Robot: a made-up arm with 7 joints. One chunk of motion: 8 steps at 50 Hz.
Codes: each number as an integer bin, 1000 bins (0 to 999) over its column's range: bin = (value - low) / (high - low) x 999, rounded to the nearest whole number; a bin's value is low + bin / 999 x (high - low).
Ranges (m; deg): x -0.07..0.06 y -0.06..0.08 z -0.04..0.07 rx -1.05..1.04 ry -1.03..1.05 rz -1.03..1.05
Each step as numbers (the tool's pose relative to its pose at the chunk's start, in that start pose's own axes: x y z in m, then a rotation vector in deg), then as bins.
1 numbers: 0.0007 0.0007 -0.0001 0.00 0.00 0.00
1 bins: 543 433 362 502 495 495
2 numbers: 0.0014 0.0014 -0.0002 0.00 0.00 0.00
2 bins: 549 438 361 502 495 495
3 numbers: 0.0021 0.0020 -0.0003 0.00 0.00 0.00
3 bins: 554 442 361 502 495 495
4 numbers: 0.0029 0.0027 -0.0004 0.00 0.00 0.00
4 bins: 560 447 360 502 495 495
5 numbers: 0.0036 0.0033 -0.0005 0.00 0.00 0.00
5 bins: 566 452 359 502 495 495
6 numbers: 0.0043 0.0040 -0.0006 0.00 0.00 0.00
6 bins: 571 457 358 502 495 495
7 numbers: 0.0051 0.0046 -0.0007 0.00 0.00 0.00
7 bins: 577 461 357 502 495 495
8 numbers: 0.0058 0.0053 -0.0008 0.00 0.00 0.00
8 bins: 582 466 356 502 495 495
